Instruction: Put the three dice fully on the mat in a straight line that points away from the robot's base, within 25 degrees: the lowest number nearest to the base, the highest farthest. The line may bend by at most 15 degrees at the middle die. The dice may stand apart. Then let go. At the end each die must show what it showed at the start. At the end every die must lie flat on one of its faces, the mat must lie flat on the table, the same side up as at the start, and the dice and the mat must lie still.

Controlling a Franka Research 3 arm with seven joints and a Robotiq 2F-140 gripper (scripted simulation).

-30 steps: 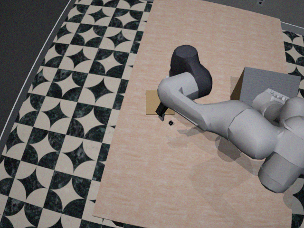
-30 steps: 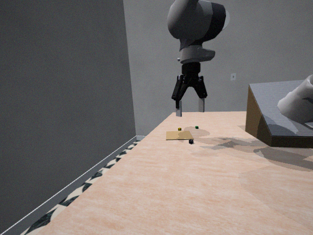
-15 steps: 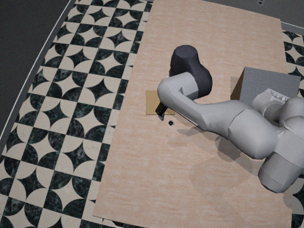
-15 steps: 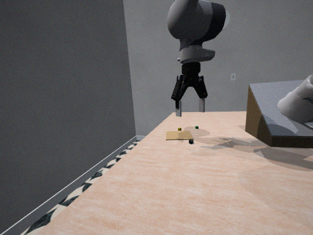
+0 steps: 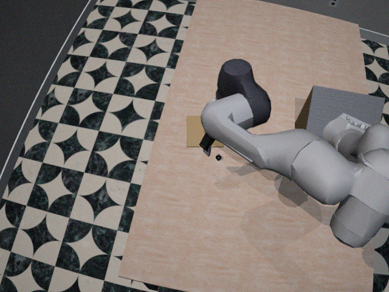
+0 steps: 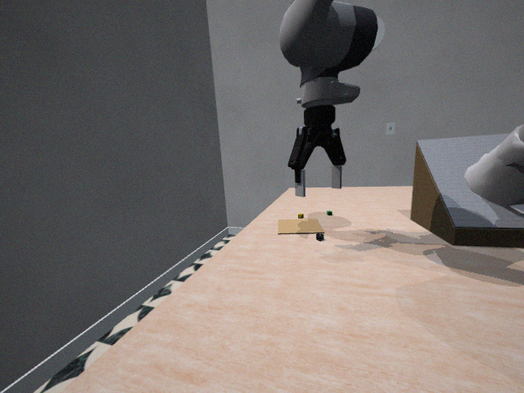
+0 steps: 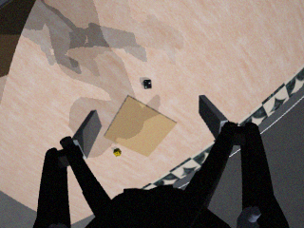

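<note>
My hand is 14 cm above the black die. The rest, counted from my hand: yellow die 21 cm to the right, 14 cm below, 7 cm ahead; then green die 25 cm to the right, 14 cm below, 4 cm behind; then tan mat 14 cm below, 11 cm to the right, 7 cm ahead.
</note>
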